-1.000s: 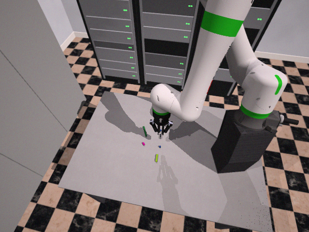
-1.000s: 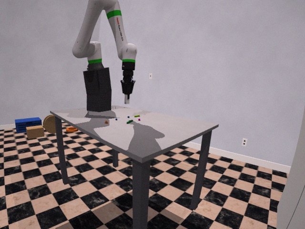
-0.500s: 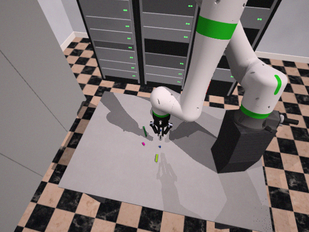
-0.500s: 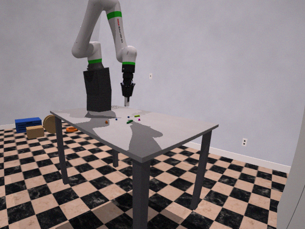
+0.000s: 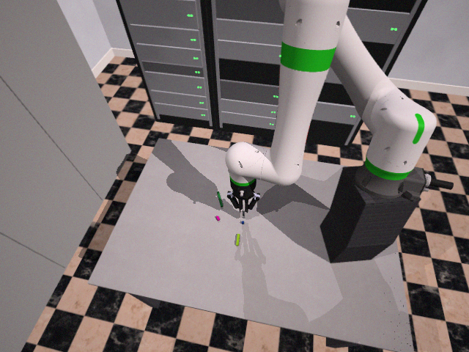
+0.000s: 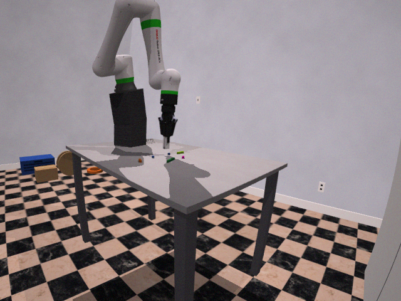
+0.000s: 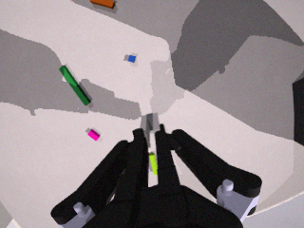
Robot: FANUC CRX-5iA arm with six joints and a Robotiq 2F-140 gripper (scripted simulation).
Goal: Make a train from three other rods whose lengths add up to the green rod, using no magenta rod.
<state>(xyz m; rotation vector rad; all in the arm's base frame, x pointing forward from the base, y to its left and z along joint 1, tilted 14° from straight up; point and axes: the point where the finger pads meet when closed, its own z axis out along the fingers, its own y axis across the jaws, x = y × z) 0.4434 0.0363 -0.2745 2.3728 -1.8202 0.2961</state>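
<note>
My gripper is now 9 cm short of the orange rod, 19 cm to the left of it and 6 cm above it. From my hand the other things lie so: magenta rod: 11 cm ahead, 4 cm to the left, 6 cm below; then grey rod: 3 cm below; then lime rod: 1 cm behind, 10 cm to the left, 6 cm below.
</note>
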